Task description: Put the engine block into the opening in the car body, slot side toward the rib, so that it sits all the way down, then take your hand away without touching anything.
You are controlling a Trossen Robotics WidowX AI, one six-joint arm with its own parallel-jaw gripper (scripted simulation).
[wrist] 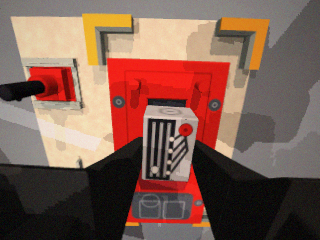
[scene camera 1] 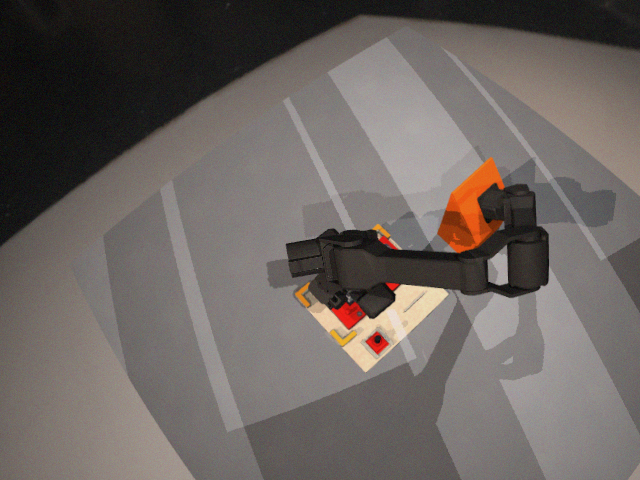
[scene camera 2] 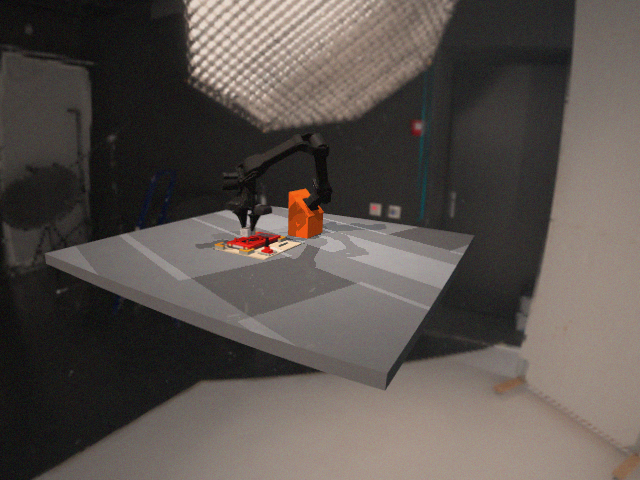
my gripper: wrist; scene camera 1; scene camera 2 247, 230
same spot on my gripper: (wrist: 101, 194) = (scene camera 1: 353, 291)
